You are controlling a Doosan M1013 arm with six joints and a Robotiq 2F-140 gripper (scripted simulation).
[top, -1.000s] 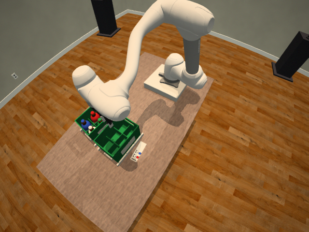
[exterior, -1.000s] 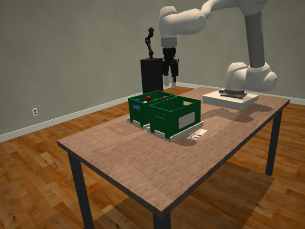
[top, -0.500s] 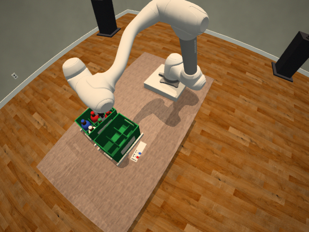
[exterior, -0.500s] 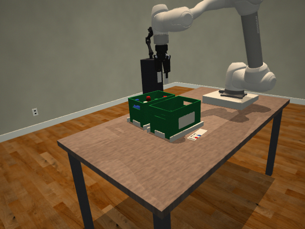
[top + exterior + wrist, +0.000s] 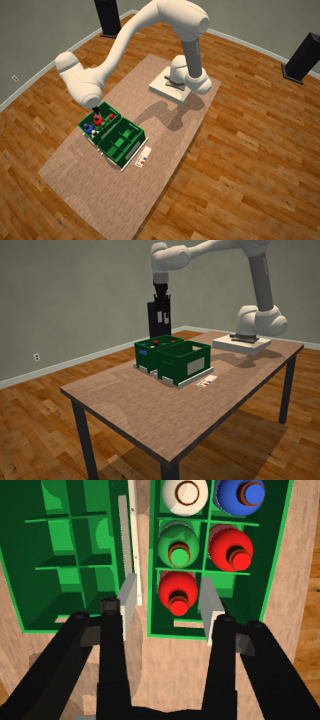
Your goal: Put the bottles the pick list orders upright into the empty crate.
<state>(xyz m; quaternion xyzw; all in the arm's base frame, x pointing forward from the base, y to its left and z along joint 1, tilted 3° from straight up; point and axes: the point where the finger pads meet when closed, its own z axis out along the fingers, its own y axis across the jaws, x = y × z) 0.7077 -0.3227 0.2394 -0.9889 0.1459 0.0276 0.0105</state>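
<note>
My gripper is now 10 mm past the green-label bottle, 10 mm to the left of it and 250 mm above it. Round my hand: white-label bottle (70 mm ahead, 40 mm to the right, 250 mm below); then blue-label bottle (50 mm ahead, 130 mm to the right, 250 mm below); then pick list (50 mm ahead, 320 mm to the left, 330 mm below).
</note>
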